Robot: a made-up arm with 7 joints.
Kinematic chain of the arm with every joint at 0, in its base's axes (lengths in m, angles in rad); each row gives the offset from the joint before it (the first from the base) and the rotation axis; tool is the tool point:
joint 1: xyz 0 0 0 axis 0 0.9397 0.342
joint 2: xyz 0 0 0 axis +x
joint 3: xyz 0 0 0 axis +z
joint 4: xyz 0.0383 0 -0.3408 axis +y
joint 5: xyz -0.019 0 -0.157 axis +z
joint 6: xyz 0 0 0 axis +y
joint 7: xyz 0 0 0 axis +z
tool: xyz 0 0 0
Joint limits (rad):
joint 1: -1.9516..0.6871
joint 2: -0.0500..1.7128
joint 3: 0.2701..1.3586
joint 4: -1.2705..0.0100
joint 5: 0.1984..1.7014
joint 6: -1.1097..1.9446
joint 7: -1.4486..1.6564
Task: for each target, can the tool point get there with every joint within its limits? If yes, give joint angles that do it. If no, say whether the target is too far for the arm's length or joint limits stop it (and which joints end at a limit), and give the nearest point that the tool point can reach.
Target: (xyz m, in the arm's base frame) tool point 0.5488 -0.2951 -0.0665
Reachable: no: too far | nearest point 0.4601 -0.1882 -0.0342 | short by 0.143 m
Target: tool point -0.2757 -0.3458 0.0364
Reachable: no: joint limits stop it (at a limit: joint 1, joint 2, joint 3, joint 4) | nearest point -0.2922 -0.0429 -0.4009 | short by 0.532 m
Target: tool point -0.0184 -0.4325 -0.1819
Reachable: no: joint limits stop it (at a limit: joint 1, joint 2, joint 3, joint 4) | nearest point -0.2788 -0.0522 -0.4092 | short by 0.514 m
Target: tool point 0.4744 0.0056 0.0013
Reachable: yes | joints -1.2631 0.2366 0.3760 -0.9392 1.0534 -0.3334 0.7037
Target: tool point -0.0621 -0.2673 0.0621
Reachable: no: joint limits stop it (at a limit: joint 1, joint 2, joint 3, joint 4) | nearest point 0.2989 -0.2116 0.2521 | short by 0.412 m
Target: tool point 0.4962 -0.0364 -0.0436
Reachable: yes | joints -1.4420 0.0989 1.1304 -0.4073 0.9557 1.2634 0.8291
